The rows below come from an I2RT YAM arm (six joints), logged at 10 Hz.
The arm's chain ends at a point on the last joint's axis. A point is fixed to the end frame.
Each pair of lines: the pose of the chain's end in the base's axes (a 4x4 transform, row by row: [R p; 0 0 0 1], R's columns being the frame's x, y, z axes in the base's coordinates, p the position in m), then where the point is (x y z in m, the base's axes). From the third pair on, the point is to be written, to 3 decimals.
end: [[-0.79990 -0.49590 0.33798 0.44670], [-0.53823 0.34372 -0.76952 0.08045], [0.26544 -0.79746 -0.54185 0.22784], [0 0 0 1]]
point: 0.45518 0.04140 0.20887
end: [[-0.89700 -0.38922 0.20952 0.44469], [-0.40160 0.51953 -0.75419 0.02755], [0.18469 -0.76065 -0.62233 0.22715], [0 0 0 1]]
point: 0.44646 -0.01002 0.20387
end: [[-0.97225 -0.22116 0.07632 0.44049], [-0.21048 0.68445 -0.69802 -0.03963], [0.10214 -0.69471 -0.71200 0.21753], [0 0 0 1]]
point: 0.435 -0.073 0.189
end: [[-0.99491 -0.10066 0.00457 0.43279], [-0.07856 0.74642 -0.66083 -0.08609], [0.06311 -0.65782 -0.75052 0.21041], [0 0 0 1]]
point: 0.424 -0.117 0.180
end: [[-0.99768 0.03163 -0.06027 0.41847], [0.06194 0.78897 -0.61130 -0.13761], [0.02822 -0.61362 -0.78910 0.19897], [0 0 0 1]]
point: 0.407 -0.165 0.167
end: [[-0.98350 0.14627 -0.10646 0.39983], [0.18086 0.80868 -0.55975 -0.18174], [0.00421 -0.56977 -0.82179 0.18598], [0 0 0 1]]
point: 0.386 -0.206 0.152
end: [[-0.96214 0.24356 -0.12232 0.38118], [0.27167 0.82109 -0.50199 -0.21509], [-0.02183 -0.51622 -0.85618 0.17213], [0 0 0 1]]
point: 0.366 -0.236 0.136
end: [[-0.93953 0.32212 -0.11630 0.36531], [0.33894 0.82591 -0.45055 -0.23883], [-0.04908 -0.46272 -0.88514 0.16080], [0 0 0 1]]
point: 0.351 -0.257 0.123
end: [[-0.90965 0.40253 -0.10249 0.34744], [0.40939 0.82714 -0.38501 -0.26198], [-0.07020 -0.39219 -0.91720 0.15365], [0 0 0 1]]
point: 0.334 -0.277 0.114
